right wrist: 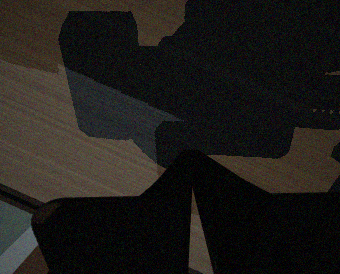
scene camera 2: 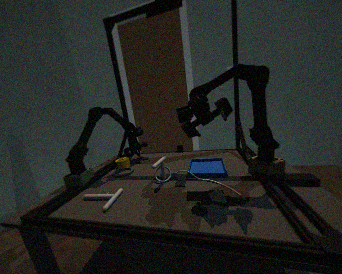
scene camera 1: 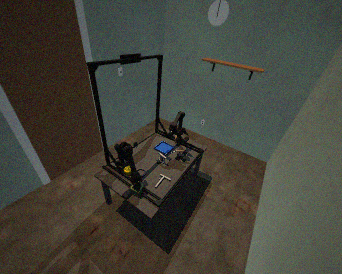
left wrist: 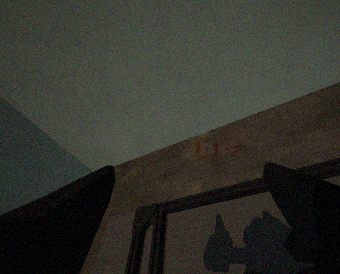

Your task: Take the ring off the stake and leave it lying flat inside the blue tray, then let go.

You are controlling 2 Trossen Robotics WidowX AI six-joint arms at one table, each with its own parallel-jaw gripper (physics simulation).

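Seen in the pictures: left gripper, between the fingertips: (scene camera 2: pixel 212 127) (scene camera 1: pixel 187 138) (left wrist: pixel 188 171); right gripper, between the fingertips: (right wrist: pixel 190 157) (scene camera 2: pixel 139 157) (scene camera 1: pixel 122 162); left arm's base, origin of its link: (scene camera 2: pixel 265 159); right arm's base, origin of its link: (scene camera 2: pixel 78 172) (scene camera 1: pixel 137 186).
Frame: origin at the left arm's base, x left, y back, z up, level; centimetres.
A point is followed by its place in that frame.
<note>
A pale T-shaped stake (scene camera 2: pixel 159 162) {z 3.3, x -21.1, y -44.5 cm} (scene camera 1: pixel 163 155) {z 3.9, x -21.3, y -44.9 cm} stands upright near the table's middle. A thin pale ring (scene camera 2: pixel 170 174) {z -4.6, x -21.0, y -39.9 cm} shows low at its post, appearing tilted; how it touches the post cannot be told. A thin pale cord runs from beside it toward the picture's right. The blue tray (scene camera 2: pixel 208 167) {z -6.6, x -19.6, y -17.7 cm} (scene camera 1: pixel 163 148) {z -6.6, x -20.9, y -19.7 cm} lies right of the stake in scene camera 2, with nothing visible inside. My left gripper (scene camera 2: pixel 207 121) {z 20.4, x 4.6, y -31.7 cm} (left wrist: pixel 188 171) {z 20.4, x 4.6, y -31.7 cm} is open and empty, high above the table. My right gripper (right wrist: pixel 190 157) {z -6.4, x -66.5, y -49.4 cm} is shut and empty, low at the back left in scene camera 2, away from the stake.
A yellow cylinder (scene camera 2: pixel 122 162) {z -2.9, x -53.3, y -62.3 cm} (scene camera 1: pixel 127 170) {z -1.9, x -58.0, y -64.6 cm} stands near the right arm, with a dark ring lying beside it. A second pale T-shaped piece (scene camera 2: pixel 113 199) {z -5.8, x -17.1, y -67.4 cm} (scene camera 1: pixel 161 181) {z -5.5, x -23.3, y -73.9 cm} lies at the front left in scene camera 2. A black frame (scene camera 1: pixel 158 95) {z 50.5, x -31.9, y 16.1 cm} rises over the table.
</note>
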